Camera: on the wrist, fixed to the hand. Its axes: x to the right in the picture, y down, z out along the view.
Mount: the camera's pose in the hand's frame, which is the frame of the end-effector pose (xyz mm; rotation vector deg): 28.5 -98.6 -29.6 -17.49 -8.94 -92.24
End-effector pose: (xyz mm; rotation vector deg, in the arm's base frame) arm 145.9 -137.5 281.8 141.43 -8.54 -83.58
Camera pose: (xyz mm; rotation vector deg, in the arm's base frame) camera 180.9 -44.1 243.5 -92.29 -104.12 82.84
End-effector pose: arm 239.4 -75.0 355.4 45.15 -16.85 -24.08
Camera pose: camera 251.5 -132.1 265.9 31.07 19.58 -113.85
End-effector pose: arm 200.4 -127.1 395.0 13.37 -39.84 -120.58
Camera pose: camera 127.0 -116.7 318.1 -22.03 5.80 141.48
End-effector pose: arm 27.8 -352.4 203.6 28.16 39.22 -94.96
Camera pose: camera -75.8 -342.3 179.7 34.50 -70.94 154.59
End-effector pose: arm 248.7 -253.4 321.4 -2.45 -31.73 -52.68
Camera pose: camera 199.9 -343.1 290.0 4.38 -30.30 -148.01
